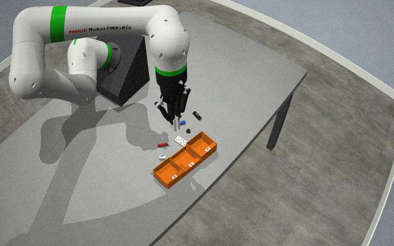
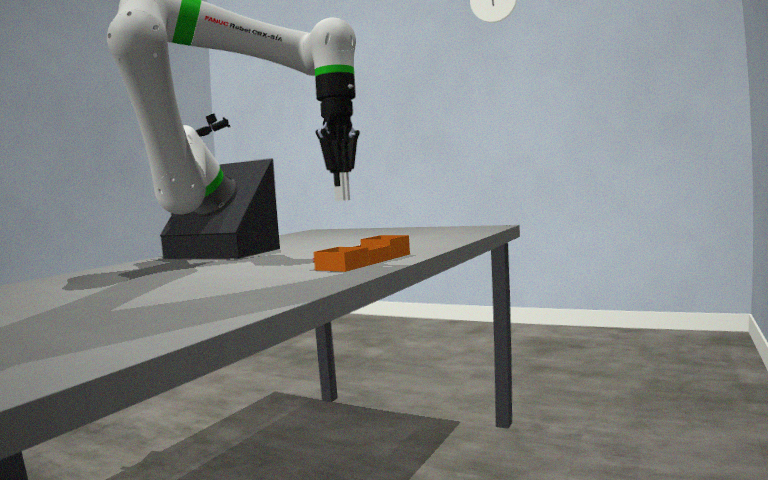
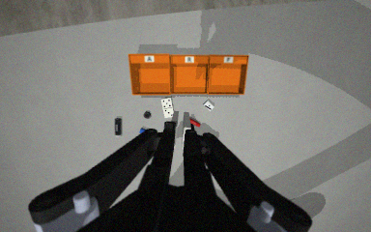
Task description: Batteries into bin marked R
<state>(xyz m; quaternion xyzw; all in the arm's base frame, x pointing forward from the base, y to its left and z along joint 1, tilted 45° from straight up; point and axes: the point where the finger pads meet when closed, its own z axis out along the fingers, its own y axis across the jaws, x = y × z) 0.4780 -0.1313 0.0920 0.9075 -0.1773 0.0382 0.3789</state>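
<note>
Right now my hand is 60 mm short of the orange bin, 40 mm to the left of it and 150 mm above it. Also, from my hand: black nut: 10 mm behind, 100 mm to the left, 170 mm below; white domino: 40 mm to the left, 170 mm below; red battery: 60 mm behind, 10 mm to the right, 170 mm below.
</note>
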